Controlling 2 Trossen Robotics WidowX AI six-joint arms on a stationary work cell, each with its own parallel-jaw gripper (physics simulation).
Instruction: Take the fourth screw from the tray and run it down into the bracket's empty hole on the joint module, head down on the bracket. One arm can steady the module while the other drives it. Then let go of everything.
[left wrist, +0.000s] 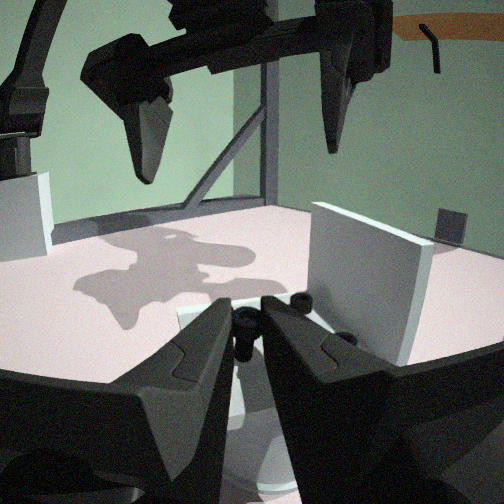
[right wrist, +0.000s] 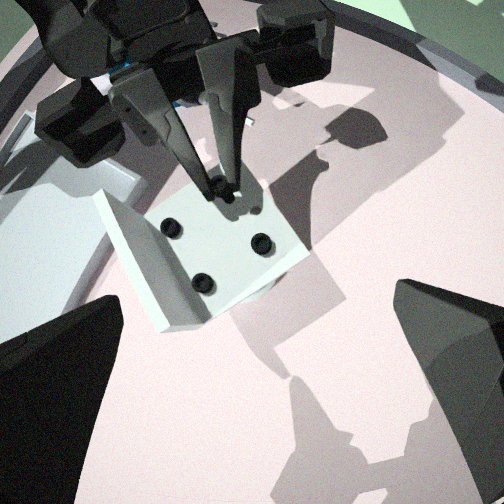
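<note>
My left gripper (left wrist: 246, 320) is shut on a black screw (left wrist: 245, 331), head up, shank pointing down. In the right wrist view the same gripper (right wrist: 220, 189) holds the screw (right wrist: 222, 190) at the far corner of the pale L-shaped bracket (right wrist: 220, 245), at the bracket's surface. Three black screw heads sit in the bracket's other corners, for example one on the right (right wrist: 261, 243). The bracket's upright plate (left wrist: 367, 280) stands right of my left fingers. My right gripper (right wrist: 260, 380) is open and empty, hovering above the table in front of the bracket; it also shows in the left wrist view (left wrist: 240, 160).
A pale tray (right wrist: 45, 235) lies left of the bracket. A grey block (left wrist: 22, 215) stands at the far left. A frame post with a diagonal brace (left wrist: 267, 140) rises at the table's back edge.
</note>
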